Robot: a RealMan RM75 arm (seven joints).
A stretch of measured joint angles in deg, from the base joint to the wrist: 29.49, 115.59, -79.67, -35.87, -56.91, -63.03, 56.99; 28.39, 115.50, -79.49, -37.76, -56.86, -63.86, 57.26; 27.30, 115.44, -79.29, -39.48, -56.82, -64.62, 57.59; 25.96, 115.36, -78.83, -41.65, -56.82, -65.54, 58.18; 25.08, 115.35, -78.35, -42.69, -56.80, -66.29, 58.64; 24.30, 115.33, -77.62, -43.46, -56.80, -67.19, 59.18; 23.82, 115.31, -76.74, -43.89, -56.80, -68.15, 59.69; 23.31, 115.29, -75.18, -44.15, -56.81, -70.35, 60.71; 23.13, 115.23, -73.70, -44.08, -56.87, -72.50, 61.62; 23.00, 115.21, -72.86, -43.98, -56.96, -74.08, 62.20; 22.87, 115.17, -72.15, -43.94, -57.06, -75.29, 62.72; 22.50, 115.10, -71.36, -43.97, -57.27, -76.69, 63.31; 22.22, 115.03, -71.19, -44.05, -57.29, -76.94, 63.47; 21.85, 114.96, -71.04, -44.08, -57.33, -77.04, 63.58; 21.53, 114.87, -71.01, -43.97, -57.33, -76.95, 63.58; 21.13, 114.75, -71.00, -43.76, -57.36, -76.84, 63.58; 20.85, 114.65, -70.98, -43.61, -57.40, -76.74, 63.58; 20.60, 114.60, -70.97, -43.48, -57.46, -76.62, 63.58; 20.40, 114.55, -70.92, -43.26, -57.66, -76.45, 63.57; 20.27, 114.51, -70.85, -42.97, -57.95, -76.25, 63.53; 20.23, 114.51, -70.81, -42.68, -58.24, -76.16, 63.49; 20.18, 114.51, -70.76, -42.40, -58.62, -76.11, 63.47; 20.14, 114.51, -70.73, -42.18, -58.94, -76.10, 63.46
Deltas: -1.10, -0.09, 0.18, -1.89, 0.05, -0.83, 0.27; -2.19, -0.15, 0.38, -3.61, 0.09, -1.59, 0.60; -3.53, -0.23, 0.84, -5.78, 0.09, -2.51, 1.19; -4.41, -0.24, 1.32, -6.82, 0.11, -3.26, 1.65; -5.19, -0.26, 2.05, -7.59, 0.11, -4.16, 2.19; -5.67, -0.28, 2.93, -8.02, 0.11, -5.12, 2.70; -6.18, -0.30, 4.49, -8.28, 0.10, -7.32, 3.72; -6.36, -0.36, 5.97, -8.21, 0.04, -9.47, 4.63; -6.49, -0.38, 6.81, -8.11, -0.05, -11.05, 5.21; -6.62, -0.42, 7.52, -8.07, -0.15, -12.26, 5.73; -6.99, -0.49, 8.31, -8.10, -0.36, -13.66, 6.32; -7.27, -0.56, 8.48, -8.18, -0.38, -13.91, 6.48; -7.64, -0.63, 8.63, -8.21, -0.42, -14.01, 6.59; -7.96, -0.72, 8.66, -8.10, -0.42, -13.92, 6.59; -8.36, -0.84, 8.67, -7.89, -0.45, -13.81, 6.59; -8.64, -0.94, 8.69, -7.74, -0.49, -13.71, 6.59; -8.89, -0.99, 8.70, -7.61, -0.55, -13.59, 6.59; -9.09, -1.04, 8.75, -7.39, -0.75, -13.42, 6.58; -9.22, -1.08, 8.82, -7.10, -1.04, -13.22, 6.54; -9.26, -1.08, 8.86, -6.81, -1.33, -13.13, 6.50; -9.31, -1.08, 8.91, -6.53, -1.71, -13.08, 6.48; -9.35, -1.08, 8.94, -6.31, -2.03, -13.07, 6.47
